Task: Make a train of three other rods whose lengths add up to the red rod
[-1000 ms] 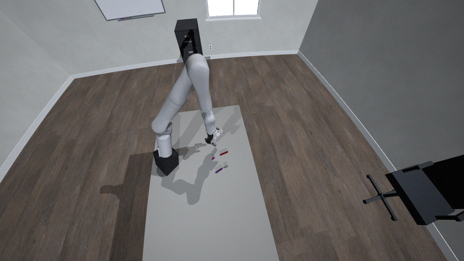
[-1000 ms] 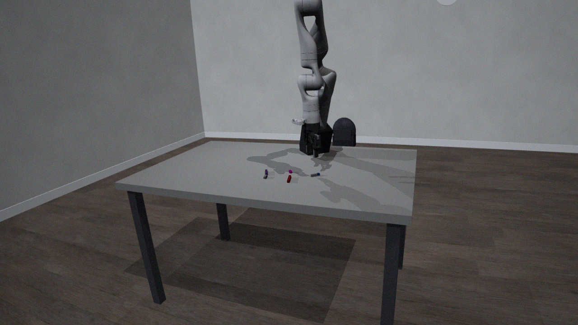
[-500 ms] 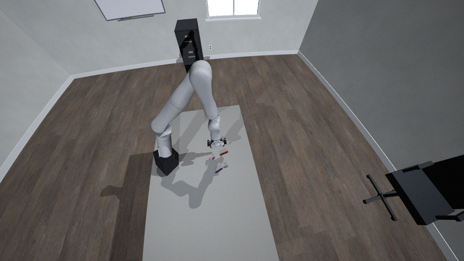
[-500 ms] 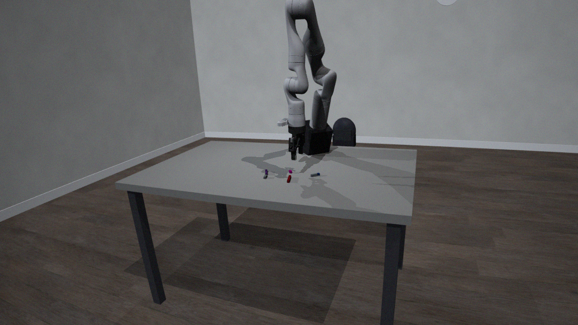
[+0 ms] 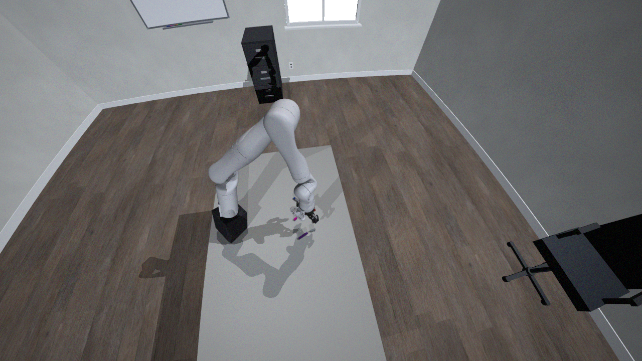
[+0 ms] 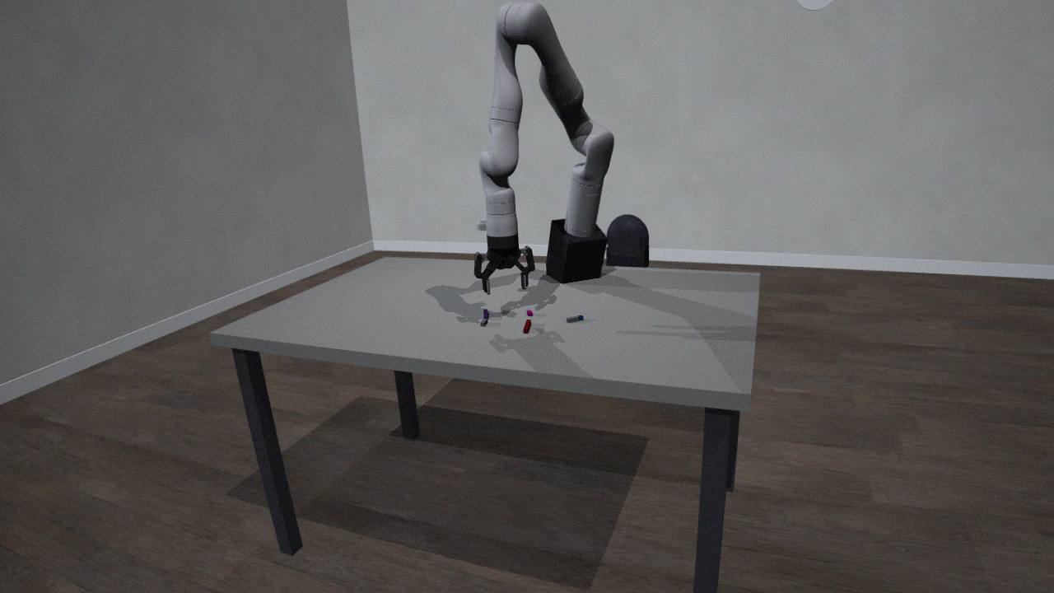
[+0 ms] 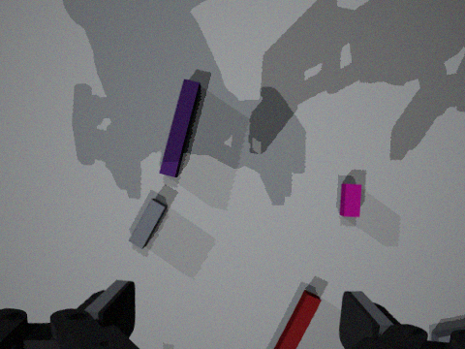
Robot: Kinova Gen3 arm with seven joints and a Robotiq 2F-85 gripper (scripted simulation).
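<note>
Now: hand 90 mm above the grey rod, 60 mm to the left of it and 10 mm short of it. Round my hand: purple rod 90 mm below, 70 mm to the right, 50 mm behind; red rod 90 mm below, 50 mm to the left, 30 mm ahead; magenta rod 90 mm below, 70 mm behind, 40 mm to the left.
</note>
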